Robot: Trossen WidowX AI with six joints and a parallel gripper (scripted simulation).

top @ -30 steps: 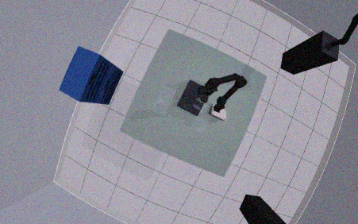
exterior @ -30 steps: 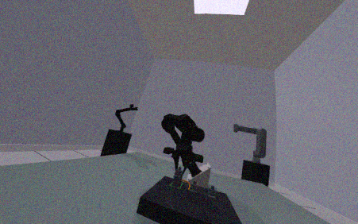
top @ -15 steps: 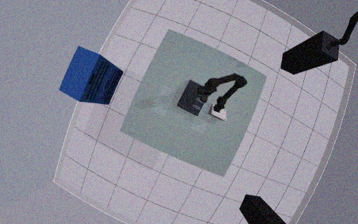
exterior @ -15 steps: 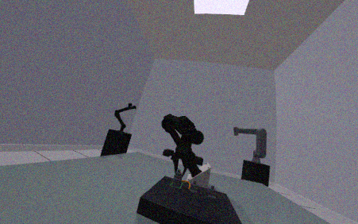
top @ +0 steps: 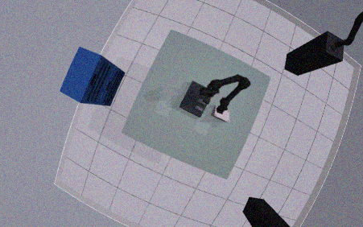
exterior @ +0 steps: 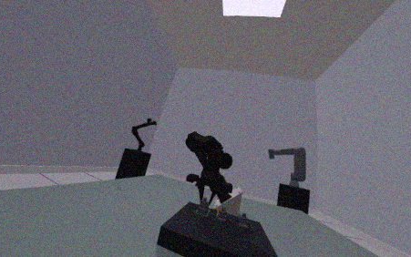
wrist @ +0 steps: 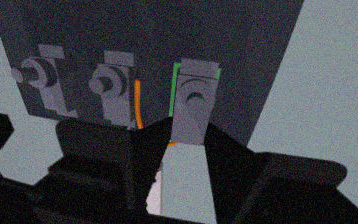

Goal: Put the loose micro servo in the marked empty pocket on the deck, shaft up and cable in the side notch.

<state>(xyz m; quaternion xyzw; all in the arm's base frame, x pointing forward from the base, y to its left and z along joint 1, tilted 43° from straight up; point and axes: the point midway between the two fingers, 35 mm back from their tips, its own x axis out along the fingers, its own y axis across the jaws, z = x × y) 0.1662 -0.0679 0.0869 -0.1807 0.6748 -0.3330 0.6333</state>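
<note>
Right now the dark deck is 13 cm ahead of my gripper tip, 5 cm to the left of it and 5 cm below it.
</note>
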